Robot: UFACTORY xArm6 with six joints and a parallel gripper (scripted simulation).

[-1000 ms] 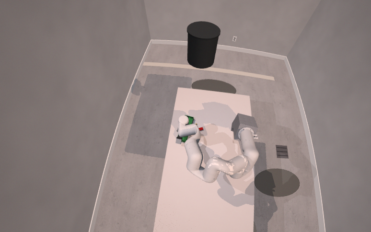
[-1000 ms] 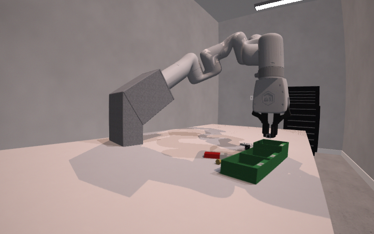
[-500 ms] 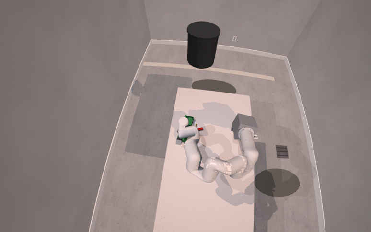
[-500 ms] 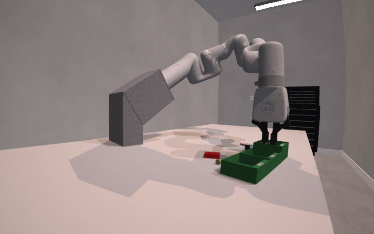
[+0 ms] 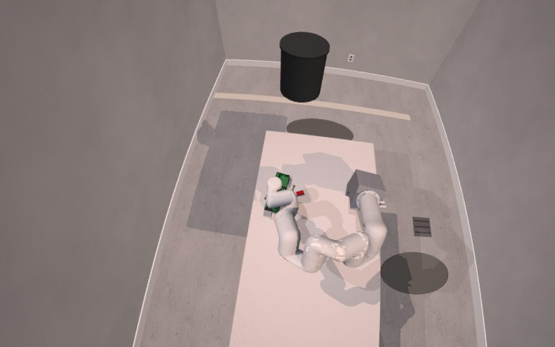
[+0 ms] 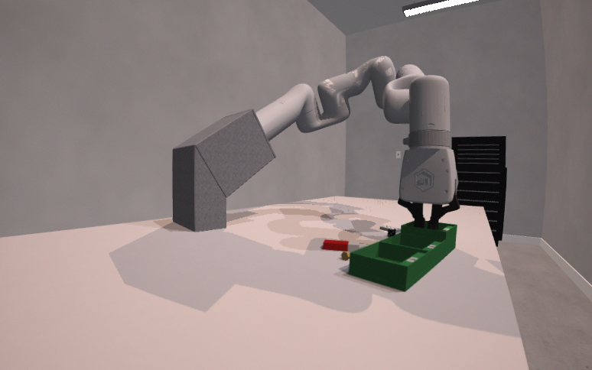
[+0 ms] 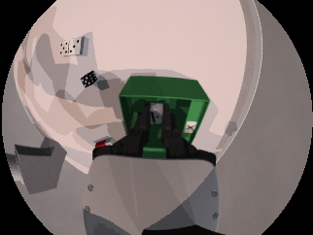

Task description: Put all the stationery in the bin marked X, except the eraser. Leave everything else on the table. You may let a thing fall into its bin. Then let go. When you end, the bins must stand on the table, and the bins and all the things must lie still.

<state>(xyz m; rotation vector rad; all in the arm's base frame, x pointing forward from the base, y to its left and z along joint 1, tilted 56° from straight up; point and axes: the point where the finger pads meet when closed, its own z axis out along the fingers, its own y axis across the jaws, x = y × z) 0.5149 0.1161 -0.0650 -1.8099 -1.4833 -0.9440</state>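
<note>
The grey object is 1 cm below my hand. Also, from my hand: green bin: 8 cm to the right, 1 cm below; red block: 12 cm behind, 10 cm to the right, 3 cm below; black die: 9 cm behind, 6 cm to the left, 3 cm below.
</note>
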